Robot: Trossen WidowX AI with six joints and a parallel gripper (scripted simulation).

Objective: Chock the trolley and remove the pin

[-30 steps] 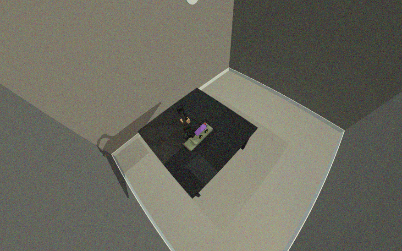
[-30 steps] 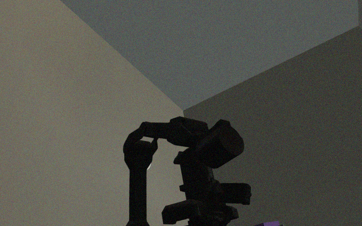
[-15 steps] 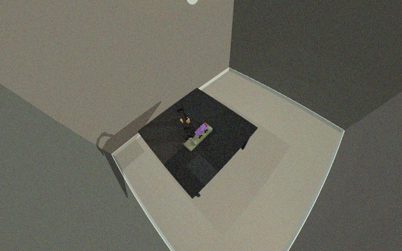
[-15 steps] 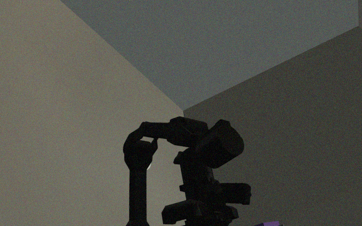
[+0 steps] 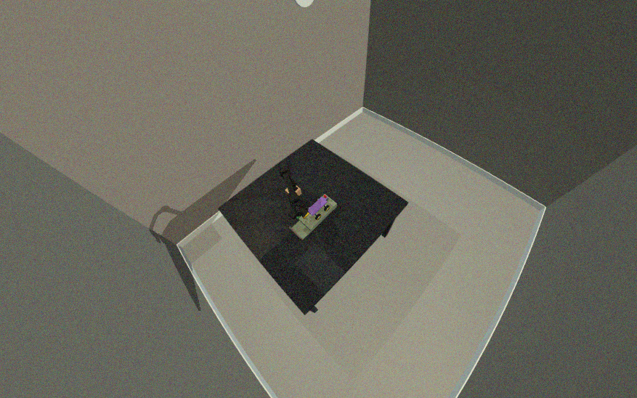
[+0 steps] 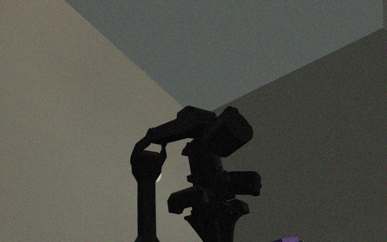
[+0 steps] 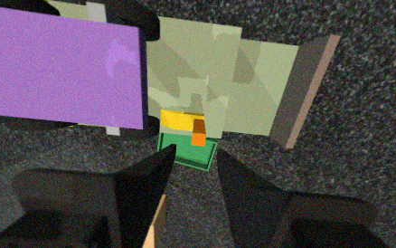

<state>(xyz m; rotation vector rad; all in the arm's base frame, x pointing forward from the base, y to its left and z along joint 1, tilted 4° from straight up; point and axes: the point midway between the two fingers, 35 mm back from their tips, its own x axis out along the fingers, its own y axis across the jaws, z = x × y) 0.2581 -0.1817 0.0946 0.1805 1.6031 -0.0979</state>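
Right now my gripper tip is 80 mm short of the red-headed stop pin, 240 mm to the right of it and 10 mm above it. From my gripper tip the other things lie so: green tray 70 mm behind, 40 mm to the left, 140 mm below; then purple trolley 80 mm ahead, 130 mm to the left, 20 mm below; then yellow chock 10 mm ahead, 30 mm to the left, 60 mm below.
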